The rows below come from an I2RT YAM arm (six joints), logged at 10 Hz.
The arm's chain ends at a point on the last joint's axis. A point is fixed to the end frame.
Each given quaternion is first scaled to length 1.
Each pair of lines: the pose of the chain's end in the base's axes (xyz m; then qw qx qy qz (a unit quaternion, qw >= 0)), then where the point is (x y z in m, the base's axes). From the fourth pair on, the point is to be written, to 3 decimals.
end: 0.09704 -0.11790 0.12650 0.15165 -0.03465 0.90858 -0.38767
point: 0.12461 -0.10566 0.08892
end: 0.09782 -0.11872 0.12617 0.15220 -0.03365 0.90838 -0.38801
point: 0.12548 -0.10654 0.08864
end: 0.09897 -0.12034 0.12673 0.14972 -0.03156 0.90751 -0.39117
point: 0.12662 -0.10857 0.08906
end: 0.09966 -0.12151 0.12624 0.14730 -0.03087 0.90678 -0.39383
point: 0.127 -0.110 0.088
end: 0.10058 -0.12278 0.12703 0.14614 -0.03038 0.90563 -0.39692
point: 0.128 -0.112 0.089
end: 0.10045 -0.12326 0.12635 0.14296 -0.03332 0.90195 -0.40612
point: 0.128 -0.113 0.088
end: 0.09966 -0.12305 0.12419 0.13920 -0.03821 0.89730 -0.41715
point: 0.127 -0.114 0.085
